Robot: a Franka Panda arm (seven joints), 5 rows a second.
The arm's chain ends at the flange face. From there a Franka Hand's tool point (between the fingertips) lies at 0.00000 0.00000 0.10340 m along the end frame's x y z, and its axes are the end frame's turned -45 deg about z.
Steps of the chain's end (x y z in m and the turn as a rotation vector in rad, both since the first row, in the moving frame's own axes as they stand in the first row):
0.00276, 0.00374, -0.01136, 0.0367, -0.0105, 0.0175
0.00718, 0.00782, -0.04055, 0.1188, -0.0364, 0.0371
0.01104, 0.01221, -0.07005, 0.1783, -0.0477, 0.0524
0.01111, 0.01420, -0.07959, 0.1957, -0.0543, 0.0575
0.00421, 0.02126, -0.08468, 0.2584, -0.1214, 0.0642
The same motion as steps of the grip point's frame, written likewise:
0.00125, 0.00116, -0.01144, 0.0334, 0.0185, 0.0175
0.00577, -0.00060, -0.04135, 0.1097, 0.0583, 0.0371
0.00909, 0.00027, -0.07181, 0.1598, 0.0923, 0.0524
0.00860, 0.00005, -0.08171, 0.1768, 0.1000, 0.0575
-0.00130, -0.00905, -0.08886, 0.2686, 0.0969, 0.0642

